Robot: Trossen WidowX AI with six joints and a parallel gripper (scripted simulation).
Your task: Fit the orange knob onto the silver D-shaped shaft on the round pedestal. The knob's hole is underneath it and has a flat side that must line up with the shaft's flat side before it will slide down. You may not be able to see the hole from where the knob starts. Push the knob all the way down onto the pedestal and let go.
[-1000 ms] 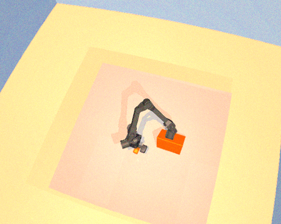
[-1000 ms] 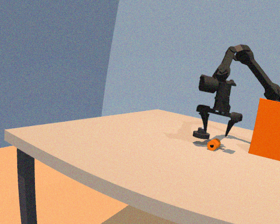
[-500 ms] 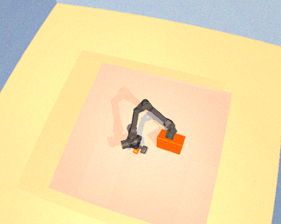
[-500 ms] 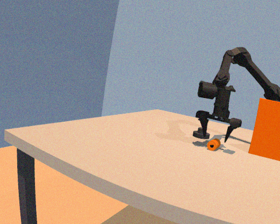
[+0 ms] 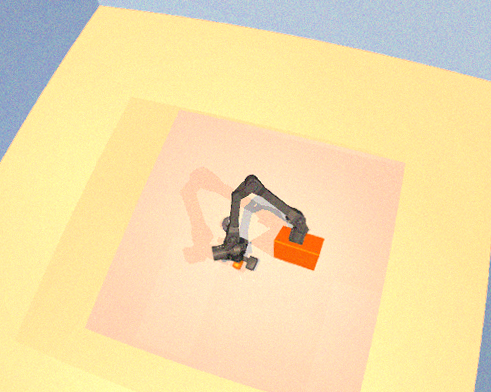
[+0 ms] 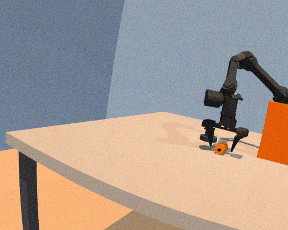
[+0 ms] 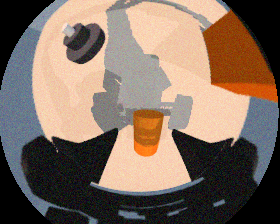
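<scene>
Right now the orange knob is 2 cm to the right of my gripper tip. From my gripper tip the other things lie so: dark round pedestal: 10 cm ahead, 17 cm to the right, 1 cm above.
</scene>
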